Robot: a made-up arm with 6 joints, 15 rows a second.
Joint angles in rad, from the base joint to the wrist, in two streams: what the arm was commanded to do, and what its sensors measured. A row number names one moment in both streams.
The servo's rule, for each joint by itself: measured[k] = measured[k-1] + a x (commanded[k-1-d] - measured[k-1]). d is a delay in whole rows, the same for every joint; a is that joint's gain. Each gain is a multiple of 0.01, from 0.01 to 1. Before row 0 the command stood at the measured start. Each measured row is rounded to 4 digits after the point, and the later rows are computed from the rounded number. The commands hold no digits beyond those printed.
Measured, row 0:
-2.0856, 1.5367, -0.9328, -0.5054, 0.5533, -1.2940
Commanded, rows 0 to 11:
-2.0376, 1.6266, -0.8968, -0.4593, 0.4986, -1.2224
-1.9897, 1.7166, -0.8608, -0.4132, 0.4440, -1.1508
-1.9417, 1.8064, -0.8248, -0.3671, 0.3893, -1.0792
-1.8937, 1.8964, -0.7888, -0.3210, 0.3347, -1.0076
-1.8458, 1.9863, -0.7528, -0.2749, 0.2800, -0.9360
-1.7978, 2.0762, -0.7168, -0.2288, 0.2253, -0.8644
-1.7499, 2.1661, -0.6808, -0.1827, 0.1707, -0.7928
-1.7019, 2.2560, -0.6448, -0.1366, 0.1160, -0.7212
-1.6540, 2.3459, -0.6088, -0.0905, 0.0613, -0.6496
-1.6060, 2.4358, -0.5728, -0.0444, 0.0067, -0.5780
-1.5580, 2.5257, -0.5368, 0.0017, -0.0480, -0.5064
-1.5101, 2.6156, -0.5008, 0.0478, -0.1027, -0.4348
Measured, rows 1 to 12:
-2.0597, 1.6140, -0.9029, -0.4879, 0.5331, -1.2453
-2.0219, 1.7022, -0.8680, -0.4595, 0.5001, -1.1810
-1.9786, 1.7918, -0.8321, -0.4244, 0.4591, -1.1118
-1.9328, 1.8818, -0.7962, -0.3851, 0.4131, -1.0409
-1.8858, 1.9717, -0.7602, -0.3432, 0.3639, -0.9696
-1.8383, 2.0616, -0.7242, -0.2997, 0.3126, -0.8981
-1.7906, 2.1515, -0.6882, -0.2552, 0.2601, -0.8265
-1.7427, 2.2414, -0.6522, -0.2101, 0.2068, -0.7549
-1.6948, 2.3313, -0.6162, -0.1647, 0.1530, -0.6833
-1.6468, 2.4212, -0.5802, -0.1190, 0.0989, -0.6117
-1.5988, 2.5111, -0.5442, -0.0731, 0.0445, -0.5401
-1.5509, 2.6010, -0.5082, -0.0272, -0.0100, -0.4685
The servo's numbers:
d 0
a 0.54 0.86 0.83 0.38 0.37 0.68

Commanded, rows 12 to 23:
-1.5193, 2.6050, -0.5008, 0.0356, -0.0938, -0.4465
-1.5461, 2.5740, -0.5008, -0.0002, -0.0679, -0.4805
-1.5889, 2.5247, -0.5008, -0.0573, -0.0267, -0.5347
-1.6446, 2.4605, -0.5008, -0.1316, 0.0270, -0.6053
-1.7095, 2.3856, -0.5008, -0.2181, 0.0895, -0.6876
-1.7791, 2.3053, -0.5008, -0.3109, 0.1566, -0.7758
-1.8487, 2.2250, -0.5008, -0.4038, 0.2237, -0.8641
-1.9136, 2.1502, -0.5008, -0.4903, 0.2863, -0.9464
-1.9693, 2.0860, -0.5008, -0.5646, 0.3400, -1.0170
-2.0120, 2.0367, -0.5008, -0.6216, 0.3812, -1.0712
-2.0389, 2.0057, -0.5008, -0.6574, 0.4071, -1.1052
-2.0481, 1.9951, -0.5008, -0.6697, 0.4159, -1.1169
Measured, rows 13 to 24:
-1.5338, 2.6044, -0.5021, -0.0033, -0.0410, -0.4535
-1.5404, 2.5783, -0.5010, -0.0021, -0.0510, -0.4719
-1.5666, 2.5322, -0.5008, -0.0231, -0.0420, -0.5146
-1.6087, 2.4705, -0.5008, -0.0643, -0.0165, -0.5763
-1.6631, 2.3975, -0.5008, -0.1227, 0.0227, -0.6520
-1.7257, 2.3182, -0.5008, -0.1942, 0.0722, -0.7362
-1.7921, 2.2380, -0.5008, -0.2738, 0.1283, -0.8232
-1.8577, 2.1625, -0.5008, -0.3561, 0.1868, -0.9070
-1.9180, 2.0967, -0.5008, -0.4353, 0.2435, -0.9818
-1.9688, 2.0451, -0.5008, -0.5061, 0.2944, -1.0426
-2.0067, 2.0112, -0.5008, -0.5636, 0.3361, -1.0852
-2.0291, 1.9974, -0.5008, -0.6039, 0.3656, -1.1068

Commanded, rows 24 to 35:
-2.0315, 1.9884, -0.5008, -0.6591, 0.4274, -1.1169
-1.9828, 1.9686, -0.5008, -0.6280, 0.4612, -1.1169
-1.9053, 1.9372, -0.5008, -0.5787, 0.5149, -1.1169
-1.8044, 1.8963, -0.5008, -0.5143, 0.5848, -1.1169
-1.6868, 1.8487, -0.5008, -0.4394, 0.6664, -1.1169
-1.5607, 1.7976, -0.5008, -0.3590, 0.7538, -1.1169
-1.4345, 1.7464, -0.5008, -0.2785, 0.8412, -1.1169
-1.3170, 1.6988, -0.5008, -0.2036, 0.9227, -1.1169
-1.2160, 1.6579, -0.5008, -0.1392, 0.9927, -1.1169
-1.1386, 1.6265, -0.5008, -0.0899, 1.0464, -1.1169
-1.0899, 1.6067, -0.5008, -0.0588, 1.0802, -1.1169
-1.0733, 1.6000, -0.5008, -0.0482, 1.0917, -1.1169
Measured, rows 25 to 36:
-2.0304, 1.9897, -0.5008, -0.6249, 0.3885, -1.1137
-2.0047, 1.9716, -0.5008, -0.6261, 0.4154, -1.1159
-1.9510, 1.9420, -0.5008, -0.6081, 0.4522, -1.1166
-1.8718, 1.9027, -0.5008, -0.5725, 0.5013, -1.1168
-1.7719, 1.8563, -0.5008, -0.5219, 0.5624, -1.1169
-1.6579, 1.8058, -0.5008, -0.4600, 0.6332, -1.1169
-1.5373, 1.7547, -0.5008, -0.3910, 0.7102, -1.1169
-1.4183, 1.7066, -0.5008, -0.3198, 0.7888, -1.1169
-1.3091, 1.6647, -0.5008, -0.2512, 0.8642, -1.1169
-1.2170, 1.6318, -0.5008, -0.1899, 0.9316, -1.1169
-1.1484, 1.6102, -0.5008, -0.1401, 0.9866, -1.1169
-1.1078, 1.6014, -0.5008, -0.1052, 1.0255, -1.1169

